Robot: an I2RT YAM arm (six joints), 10 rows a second.
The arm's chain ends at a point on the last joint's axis. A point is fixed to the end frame.
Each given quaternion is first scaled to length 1.
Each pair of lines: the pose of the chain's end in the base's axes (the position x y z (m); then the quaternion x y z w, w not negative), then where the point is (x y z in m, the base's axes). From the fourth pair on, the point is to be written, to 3 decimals.
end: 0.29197 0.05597 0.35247 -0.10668 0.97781 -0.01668 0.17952
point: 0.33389 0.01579 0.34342
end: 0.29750 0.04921 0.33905 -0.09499 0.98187 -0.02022 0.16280
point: 0.33807 0.00791 0.32889
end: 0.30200 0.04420 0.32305 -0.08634 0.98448 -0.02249 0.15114
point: 0.34154 0.00211 0.31213
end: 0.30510 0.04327 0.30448 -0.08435 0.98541 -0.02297 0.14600
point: 0.344 0.001 0.293
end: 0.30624 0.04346 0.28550 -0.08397 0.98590 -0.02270 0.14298
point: 0.345 0.001 0.274
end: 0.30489 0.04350 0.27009 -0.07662 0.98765 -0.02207 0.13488
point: 0.343 0.001 0.258
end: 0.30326 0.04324 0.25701 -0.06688 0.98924 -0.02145 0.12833
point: 0.341 0.000 0.244
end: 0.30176 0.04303 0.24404 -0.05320 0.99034 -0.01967 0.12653
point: 0.338 -0.001 0.231
